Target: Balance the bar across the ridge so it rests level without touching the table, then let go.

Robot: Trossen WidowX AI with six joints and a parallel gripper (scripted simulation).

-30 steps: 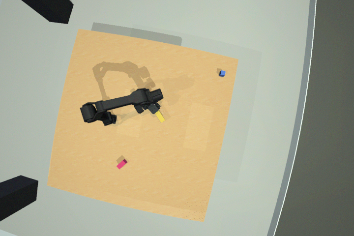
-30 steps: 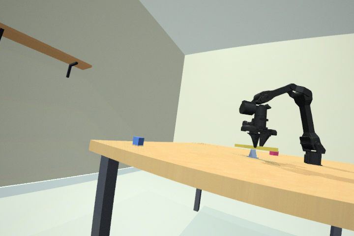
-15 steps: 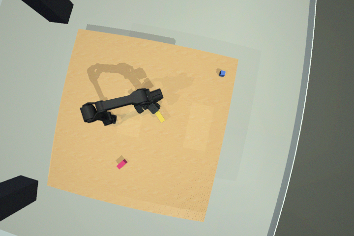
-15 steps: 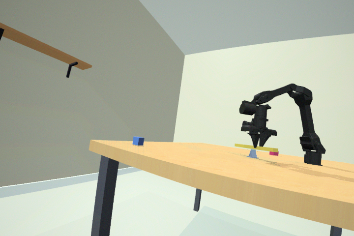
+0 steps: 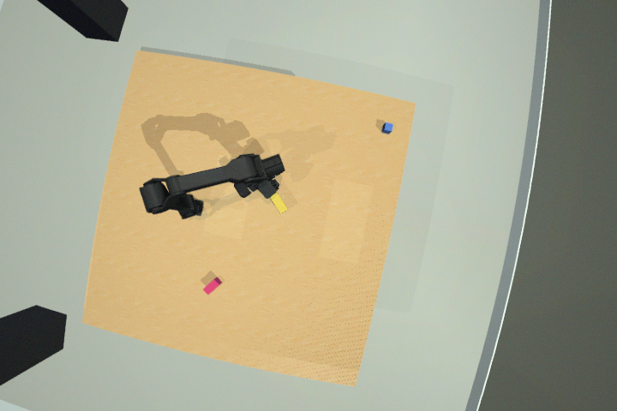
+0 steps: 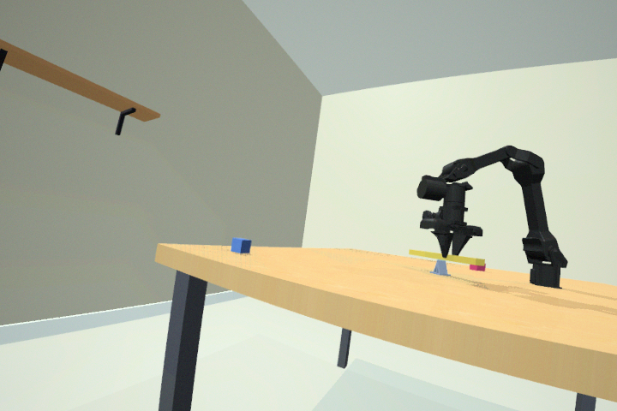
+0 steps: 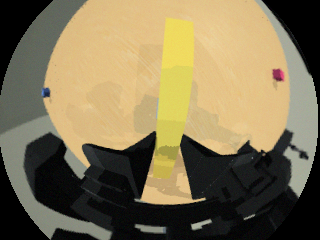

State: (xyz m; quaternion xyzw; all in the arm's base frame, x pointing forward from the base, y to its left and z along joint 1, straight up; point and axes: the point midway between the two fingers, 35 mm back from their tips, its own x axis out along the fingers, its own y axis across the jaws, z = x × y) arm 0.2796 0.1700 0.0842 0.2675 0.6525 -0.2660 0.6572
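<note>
The yellow bar lies 2 cm ahead of my gripper tip and 2 cm to the right of it. Also, from my gripper tip: pink block (13 cm behind, 48 cm to the right, 3 cm below); then blue cube (46 cm ahead, 33 cm to the left, 3 cm below).
</note>
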